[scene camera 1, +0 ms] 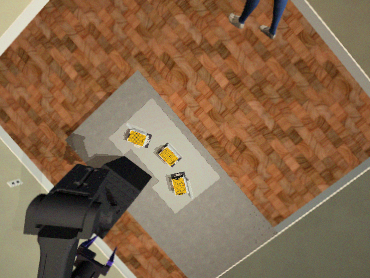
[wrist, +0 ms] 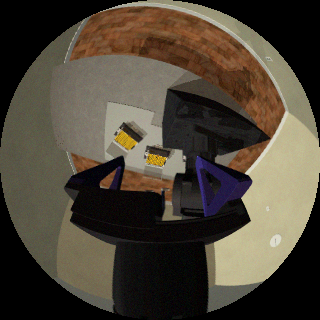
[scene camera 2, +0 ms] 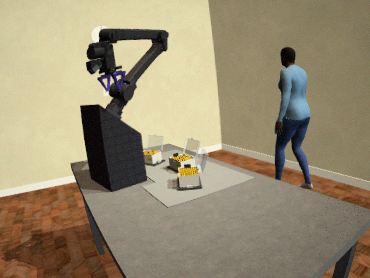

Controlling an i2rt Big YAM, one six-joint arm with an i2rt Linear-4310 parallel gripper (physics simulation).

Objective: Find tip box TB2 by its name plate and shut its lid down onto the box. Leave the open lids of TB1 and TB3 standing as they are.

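Pixels of known places: gripper, fingertip midpoint: [scene camera 1: 106, 241] [wrist: 159, 159] [scene camera 2: 113, 90]; arm's base, link origin: [wrist: 199, 136] [scene camera 2: 110, 117].
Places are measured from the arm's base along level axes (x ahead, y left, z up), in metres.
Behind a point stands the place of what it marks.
Observation:
Three tip boxes with yellow tips stand on the pale mat, each with a clear lid standing open: a near box [scene camera 1: 179, 186] @[x 0.296, y -0.185, z -0.269 m] [scene camera 2: 189, 178] [wrist: 126, 140] @[x 0.293, y -0.175, z -0.269 m], a middle box [scene camera 1: 169, 155] @[x 0.355, y 0.041, z -0.269 m] [scene camera 2: 181, 161] @[x 0.327, y -0.014, z -0.269 m] [wrist: 157, 158] @[x 0.332, y 0.043, z -0.269 m] and a far box [scene camera 1: 136, 138] [scene camera 2: 151, 157] @[x 0.223, y 0.198, z -0.280 m]. In scene camera 2 the near lid [scene camera 2: 202, 161] @[x 0.374, y -0.169, z -0.239 m], middle lid [scene camera 2: 192, 146] @[x 0.419, y 0.054, z -0.219 m] and far lid [scene camera 2: 155, 142] @[x 0.283, y 0.309, z -0.222 m] stand up. The name plates are too small to read, so I cannot tell which is TB2. The far box is mostly hidden in the wrist view. My gripper [scene camera 1: 102, 245] @[x 0.017, y -0.103, z 0.123 m] [scene camera 2: 113, 90] @[x 0.017, y -0.103, z 0.123 m] [wrist: 159, 159] @[x 0.017, y -0.103, z 0.123 m] is open and empty, high and away from the boxes.
A tall black block with a sloping top [scene camera 1: 127, 175] @[x 0.093, y 0.083, z -0.145 m] [scene camera 2: 110, 150] @[x -0.026, y -0.096, z -0.137 m] [wrist: 200, 120] @[x -0.040, y -0.051, z 0.046 m] stands on the grey table [scene camera 1: 225, 235] @[x 0.373, y -0.716, z -0.329 m] [scene camera 2: 250, 225] @[x 0.320, y -0.653, z -0.329 m] [wrist: 75, 100] @[x 0.187, y -0.623, z -0.329 m], beside the pale mat [scene camera 1: 202, 175] @[x 0.471, y -0.220, z -0.325 m] [scene camera 2: 225, 180] @[x 0.448, y -0.247, z -0.326 m] [wrist: 117, 110] @[x 0.166, y -0.293, z -0.326 m]. A person [scene camera 1: 278, 15] [scene camera 2: 295, 95] stands on the floor beyond the table.

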